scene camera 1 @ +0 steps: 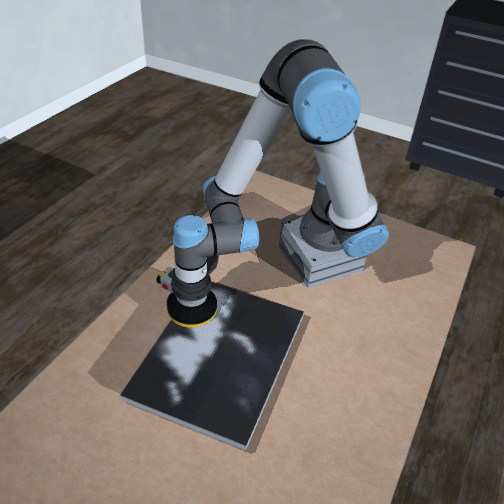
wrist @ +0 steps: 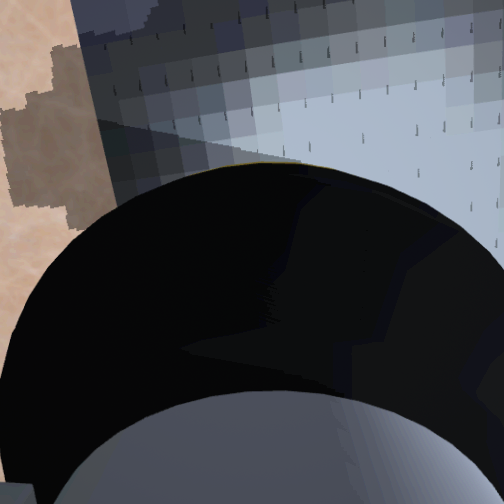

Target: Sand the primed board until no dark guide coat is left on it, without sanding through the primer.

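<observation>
The primed board (scene camera 1: 215,365) lies flat on the tan work surface. Most of it is still covered in dark guide coat. An irregular light grey sanded patch (scene camera 1: 192,350) runs from its far left corner towards the middle, with smaller faint patches on the right. The sander's black disc with a yellow rim (scene camera 1: 192,312) sits flat on the board's far left corner, under the upright wrist. In the wrist view the disc (wrist: 250,300) fills the lower half. Beyond it is light primer (wrist: 390,125), dark coat (wrist: 150,75) and the board's left edge.
The robot base (scene camera 1: 320,250) stands on a grey block behind the board. A dark drawer cabinet (scene camera 1: 460,95) is at the far right by the wall. The tan surface (scene camera 1: 360,380) lies on a wood floor, and it also shows in the wrist view (wrist: 30,50).
</observation>
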